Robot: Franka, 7 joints.
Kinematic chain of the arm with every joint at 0, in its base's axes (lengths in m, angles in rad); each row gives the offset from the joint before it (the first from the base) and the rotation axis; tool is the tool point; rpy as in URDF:
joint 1: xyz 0 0 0.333 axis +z
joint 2: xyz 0 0 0 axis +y
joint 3: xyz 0 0 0.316 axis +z
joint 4: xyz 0.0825 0 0 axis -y
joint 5: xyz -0.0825 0 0.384 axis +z
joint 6: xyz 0 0 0 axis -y
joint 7: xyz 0.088 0 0 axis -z
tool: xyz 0 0 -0.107 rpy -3.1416 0 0
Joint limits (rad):
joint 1: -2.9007..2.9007
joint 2: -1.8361..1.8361
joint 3: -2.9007..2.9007
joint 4: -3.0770..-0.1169
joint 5: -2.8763..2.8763
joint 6: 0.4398..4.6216
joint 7: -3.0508..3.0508
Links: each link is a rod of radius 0.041 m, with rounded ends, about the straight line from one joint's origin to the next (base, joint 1, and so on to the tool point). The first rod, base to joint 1, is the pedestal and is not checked.
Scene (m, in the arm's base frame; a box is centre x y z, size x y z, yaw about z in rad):
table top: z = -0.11
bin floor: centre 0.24 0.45 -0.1 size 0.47 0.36 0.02 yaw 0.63
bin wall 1: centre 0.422 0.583 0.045 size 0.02 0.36 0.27 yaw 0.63
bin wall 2: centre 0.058 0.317 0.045 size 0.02 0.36 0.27 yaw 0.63
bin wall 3: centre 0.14 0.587 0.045 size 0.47 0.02 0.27 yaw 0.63
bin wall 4: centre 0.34 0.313 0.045 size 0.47 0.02 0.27 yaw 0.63
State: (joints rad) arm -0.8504 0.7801 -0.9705 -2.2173 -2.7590 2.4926 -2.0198
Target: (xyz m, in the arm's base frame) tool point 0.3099 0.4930 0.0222
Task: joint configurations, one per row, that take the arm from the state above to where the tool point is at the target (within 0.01 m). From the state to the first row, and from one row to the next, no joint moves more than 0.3 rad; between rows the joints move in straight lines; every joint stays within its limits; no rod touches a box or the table.
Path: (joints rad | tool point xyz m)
1: -1.0703 0.6301 -1.2412 -2.2078 -2.7491 2.4684 -2.0198 | -0.3676 -0.4128 0.2841
2: -1.2903 0.4800 -1.5119 -2.1984 -2.7392 2.4443 -2.0198 | -0.5143 -0.2148 0.3863
3: -1.5102 0.3300 -1.7826 -2.1889 -2.7294 2.4201 -2.0198 | -0.5499 0.0524 0.4510
4: -1.7302 0.1800 -2.0533 -2.1795 -2.7195 2.3959 -2.0198 | -0.4517 0.3190 0.4697
5: -1.9501 0.0299 -2.3241 -2.1700 -2.7096 2.3718 -2.0198 | -0.2370 0.5116 0.4428
6: -2.1700 -0.1201 -2.5948 -2.1606 -2.6997 2.3476 -2.0198 | 0.0412 0.5758 0.3789
7: -2.3900 -0.2702 -2.8655 -2.1511 -2.6898 2.3234 -2.0198 | 0.3099 0.4930 0.2939
8: -2.3839 -0.4819 -2.8744 -2.0659 -2.6920 2.2968 -2.0198 | 0.3200 0.5045 0.2087
9: -2.3778 -0.6937 -2.8834 -1.9807 -2.6941 2.2702 -2.0198 | 0.3203 0.5049 0.1171
10: -2.3718 -0.9054 -2.8923 -1.8955 -2.6962 2.2436 -2.0198 | 0.3099 0.4930 0.0222

